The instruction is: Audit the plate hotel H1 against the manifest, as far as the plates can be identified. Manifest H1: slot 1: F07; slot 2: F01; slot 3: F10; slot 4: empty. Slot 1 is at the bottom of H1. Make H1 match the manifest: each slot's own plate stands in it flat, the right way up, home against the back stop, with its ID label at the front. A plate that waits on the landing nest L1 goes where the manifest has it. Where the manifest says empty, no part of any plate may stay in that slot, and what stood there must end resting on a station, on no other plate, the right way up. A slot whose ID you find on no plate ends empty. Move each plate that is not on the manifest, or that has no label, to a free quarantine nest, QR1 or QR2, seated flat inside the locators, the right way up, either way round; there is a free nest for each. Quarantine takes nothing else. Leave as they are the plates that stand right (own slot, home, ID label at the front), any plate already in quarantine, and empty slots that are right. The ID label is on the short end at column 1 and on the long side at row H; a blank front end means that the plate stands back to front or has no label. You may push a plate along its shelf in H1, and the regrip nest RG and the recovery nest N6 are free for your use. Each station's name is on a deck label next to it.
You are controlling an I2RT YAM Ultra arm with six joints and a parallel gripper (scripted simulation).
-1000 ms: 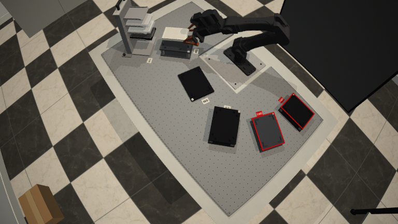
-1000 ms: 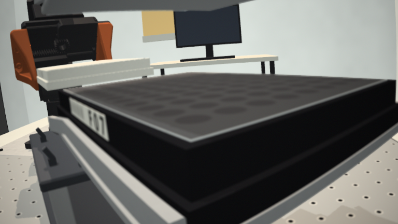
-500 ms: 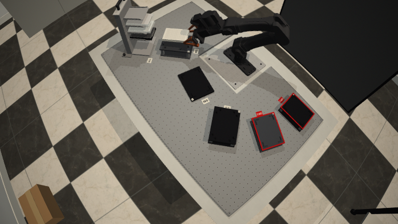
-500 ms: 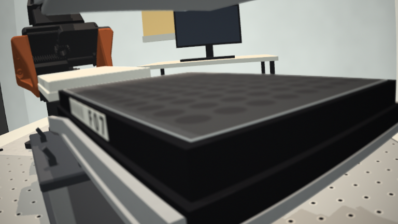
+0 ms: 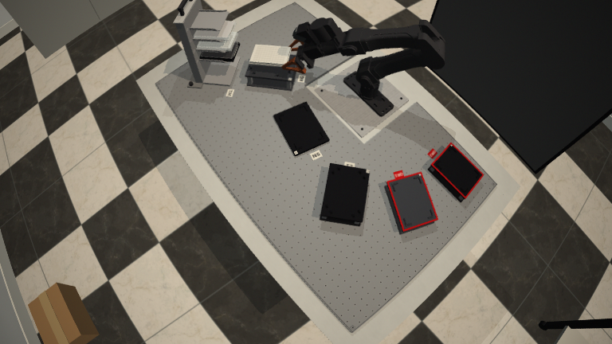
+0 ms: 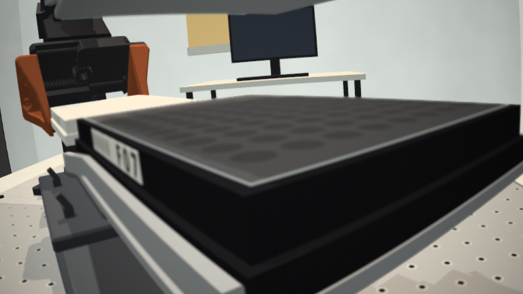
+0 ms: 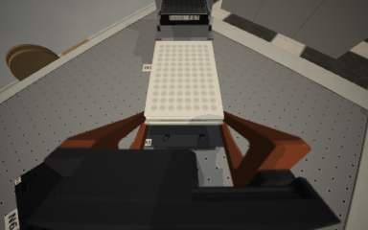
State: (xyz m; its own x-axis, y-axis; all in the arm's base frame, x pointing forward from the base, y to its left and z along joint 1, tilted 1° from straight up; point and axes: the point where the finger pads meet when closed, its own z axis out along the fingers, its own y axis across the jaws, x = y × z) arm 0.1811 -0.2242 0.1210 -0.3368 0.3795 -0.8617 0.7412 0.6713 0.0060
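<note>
My gripper is now 40 mm to the left of the white well plate, 40 mm short of it and 10 mm below it. Also, from my hand: H1 deck label: 200 mm ahead, 110 mm below, 80 mm to the right; then black nest N6: 200 mm to the left, 100 mm below, 100 mm ahead; then regrip nest RG: 50 mm below, 40 mm to the right, 40 mm ahead.
</note>
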